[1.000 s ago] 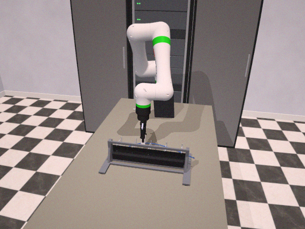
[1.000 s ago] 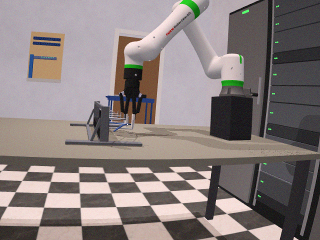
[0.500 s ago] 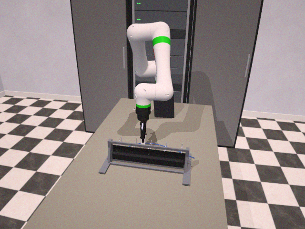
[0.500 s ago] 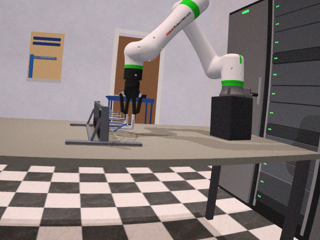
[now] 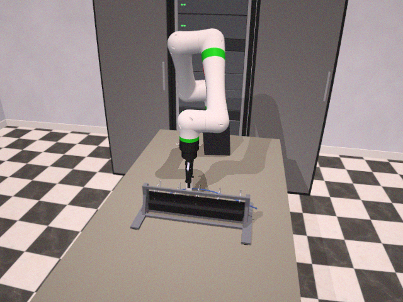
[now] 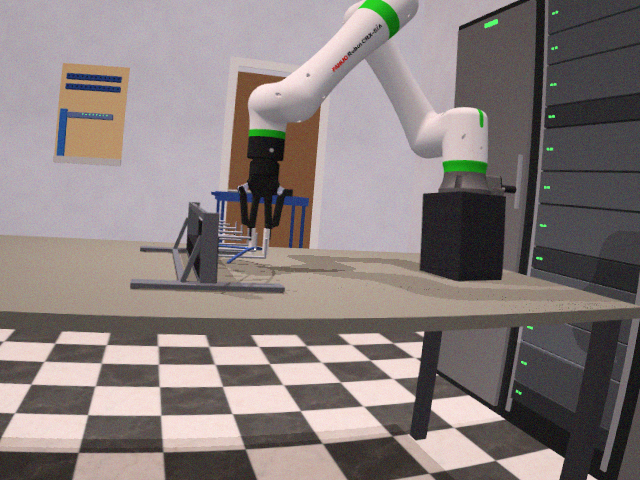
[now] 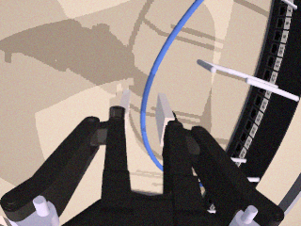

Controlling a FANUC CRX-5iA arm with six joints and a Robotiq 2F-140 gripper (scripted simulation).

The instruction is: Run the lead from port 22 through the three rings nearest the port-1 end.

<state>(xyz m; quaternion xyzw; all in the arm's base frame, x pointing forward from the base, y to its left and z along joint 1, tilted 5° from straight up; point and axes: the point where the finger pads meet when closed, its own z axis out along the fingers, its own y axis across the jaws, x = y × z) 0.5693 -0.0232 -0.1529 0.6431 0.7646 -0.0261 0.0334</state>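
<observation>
My gripper is now 15 cm short of the grey rack, 7 cm to the right of it and 1 cm below it. From my hand the other things lie so: lead's free end: 10 cm ahead, 35 cm to the left.
</observation>
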